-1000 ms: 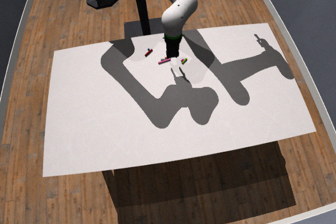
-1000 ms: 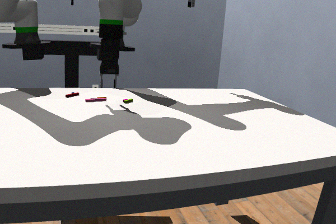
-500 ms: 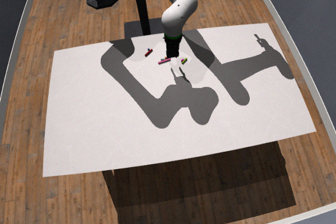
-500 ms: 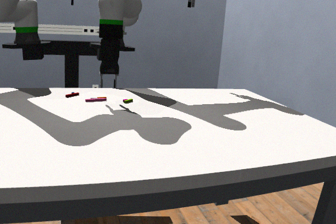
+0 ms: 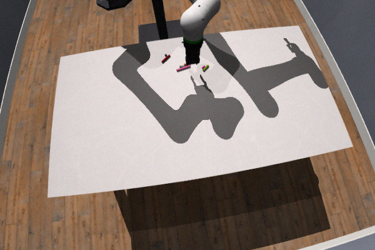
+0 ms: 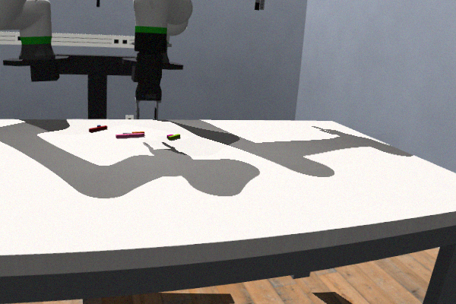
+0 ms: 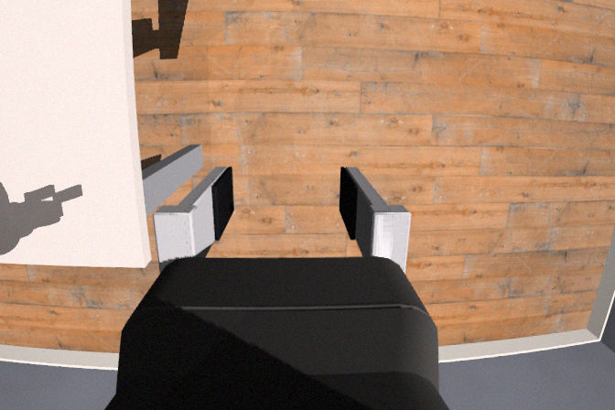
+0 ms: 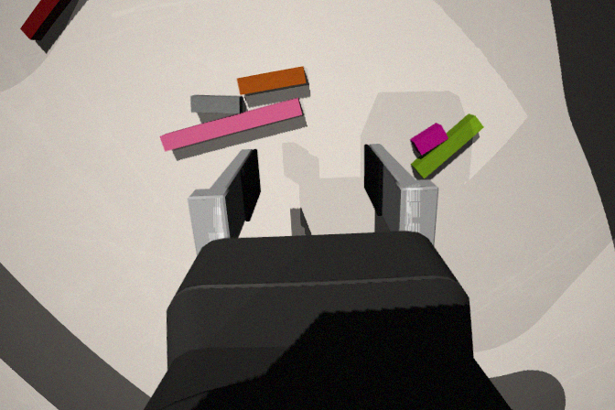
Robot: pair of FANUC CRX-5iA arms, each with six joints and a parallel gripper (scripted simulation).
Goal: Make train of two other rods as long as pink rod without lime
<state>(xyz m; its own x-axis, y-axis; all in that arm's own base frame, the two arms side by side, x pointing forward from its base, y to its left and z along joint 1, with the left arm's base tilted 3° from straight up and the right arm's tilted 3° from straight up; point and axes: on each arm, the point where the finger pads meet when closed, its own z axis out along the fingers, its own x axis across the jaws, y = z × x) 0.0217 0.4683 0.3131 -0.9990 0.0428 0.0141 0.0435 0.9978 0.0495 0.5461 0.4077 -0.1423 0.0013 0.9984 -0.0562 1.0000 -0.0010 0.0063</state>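
Note:
My right hand is 9 cm to the right of the lime rod, 7 cm above it and 1 cm short of it. From my right hand the other things lie so: grey rod 7 cm below, 6 cm to the right, 3 cm behind; then pink rod 7 cm below, 5 cm to the right, 2 cm behind; then orange rod 7 cm below, 4 cm behind, 2 cm to the right.

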